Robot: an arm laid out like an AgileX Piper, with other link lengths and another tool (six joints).
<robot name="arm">
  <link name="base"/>
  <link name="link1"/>
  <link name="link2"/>
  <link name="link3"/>
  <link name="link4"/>
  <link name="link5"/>
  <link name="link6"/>
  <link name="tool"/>
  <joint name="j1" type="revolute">
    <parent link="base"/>
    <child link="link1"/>
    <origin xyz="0 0 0.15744" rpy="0 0 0"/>
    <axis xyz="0 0 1"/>
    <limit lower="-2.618" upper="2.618"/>
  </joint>
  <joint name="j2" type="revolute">
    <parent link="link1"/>
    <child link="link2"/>
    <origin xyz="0 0 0" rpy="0 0 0"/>
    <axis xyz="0 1 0"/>
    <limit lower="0" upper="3.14"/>
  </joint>
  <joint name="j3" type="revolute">
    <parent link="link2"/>
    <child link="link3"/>
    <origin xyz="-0.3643 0 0.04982" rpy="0 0 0"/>
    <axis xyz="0 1 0"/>
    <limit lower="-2.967" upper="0"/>
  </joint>
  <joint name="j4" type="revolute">
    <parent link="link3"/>
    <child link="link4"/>
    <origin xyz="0.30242 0 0.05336" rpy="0 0 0"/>
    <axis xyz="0.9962 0 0.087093"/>
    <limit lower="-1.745" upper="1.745"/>
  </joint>
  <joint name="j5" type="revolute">
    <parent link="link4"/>
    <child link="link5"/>
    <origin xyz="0 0 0" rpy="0 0 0"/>
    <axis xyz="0 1 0"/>
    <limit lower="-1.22" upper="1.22"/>
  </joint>
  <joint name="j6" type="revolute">
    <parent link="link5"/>
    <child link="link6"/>
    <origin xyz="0.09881 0 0.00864" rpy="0 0 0"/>
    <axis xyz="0.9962 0 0.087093"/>
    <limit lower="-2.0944" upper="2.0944"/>
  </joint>
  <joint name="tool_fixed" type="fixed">
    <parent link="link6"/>
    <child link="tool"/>
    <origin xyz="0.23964 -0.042 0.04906" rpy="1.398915 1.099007 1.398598"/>
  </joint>
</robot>
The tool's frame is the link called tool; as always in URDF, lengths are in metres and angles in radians.
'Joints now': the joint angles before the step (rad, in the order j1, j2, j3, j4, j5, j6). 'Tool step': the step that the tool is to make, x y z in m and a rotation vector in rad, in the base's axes. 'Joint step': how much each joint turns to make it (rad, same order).
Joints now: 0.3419, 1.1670, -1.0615, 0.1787, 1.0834, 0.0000
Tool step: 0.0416, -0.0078, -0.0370, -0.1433, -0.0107, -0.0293
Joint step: 0.0974, 0.1374, 0.0001, -0.2036, -0.1029, 0.1519
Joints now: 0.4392, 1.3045, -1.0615, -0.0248, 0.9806, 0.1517
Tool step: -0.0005, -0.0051, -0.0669, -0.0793, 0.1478, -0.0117
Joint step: 0.0000, 0.1562, -0.0001, -0.0146, 0.0118, 0.0156
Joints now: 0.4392, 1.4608, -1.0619, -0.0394, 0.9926, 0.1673
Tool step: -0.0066, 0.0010, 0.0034, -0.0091, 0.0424, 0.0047
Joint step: 0.0001, 0.0166, -0.0451, 0.0138, 0.0704, -0.0111
